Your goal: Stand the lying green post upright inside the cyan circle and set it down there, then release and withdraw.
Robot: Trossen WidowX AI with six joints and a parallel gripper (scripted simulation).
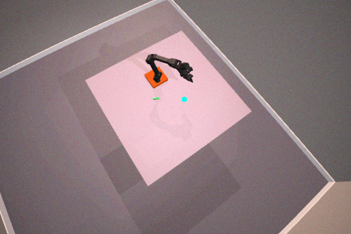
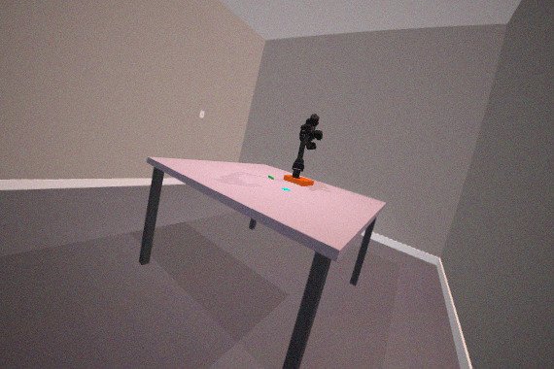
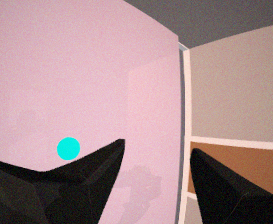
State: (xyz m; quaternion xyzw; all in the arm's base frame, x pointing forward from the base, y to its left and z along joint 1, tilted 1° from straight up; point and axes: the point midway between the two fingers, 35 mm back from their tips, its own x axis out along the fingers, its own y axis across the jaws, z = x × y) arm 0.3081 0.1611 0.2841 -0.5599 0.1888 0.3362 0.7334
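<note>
Right now my gripper tip is 17 cm past the green post, 30 cm to the left of it and 30 cm above it. From my gripper tip the other things lie so: cyan circle 1 cm ahead, 6 cm to the right, 31 cm below.
</note>
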